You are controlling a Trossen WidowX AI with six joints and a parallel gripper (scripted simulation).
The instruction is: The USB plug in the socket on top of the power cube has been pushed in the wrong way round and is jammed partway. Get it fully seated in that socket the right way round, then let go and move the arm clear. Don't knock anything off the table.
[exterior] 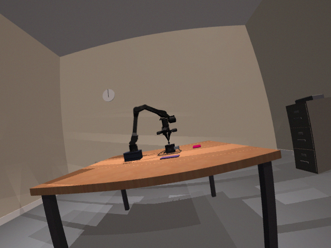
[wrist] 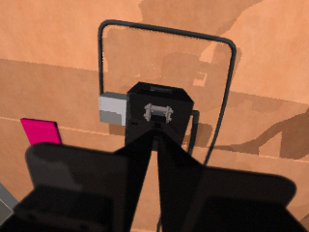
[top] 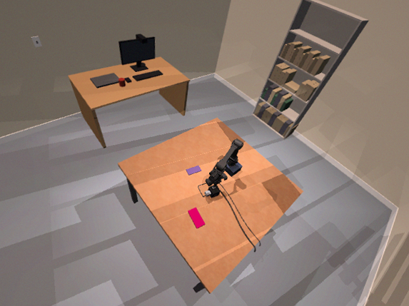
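My gripper tip is 2 cm above the usb plug. From my gripper tip the other things lie so: purple flat block (4 cm ahead, 28 cm to the right, 11 cm below); magenta flat block (25 cm ahead, 14 cm to the left, 11 cm below).
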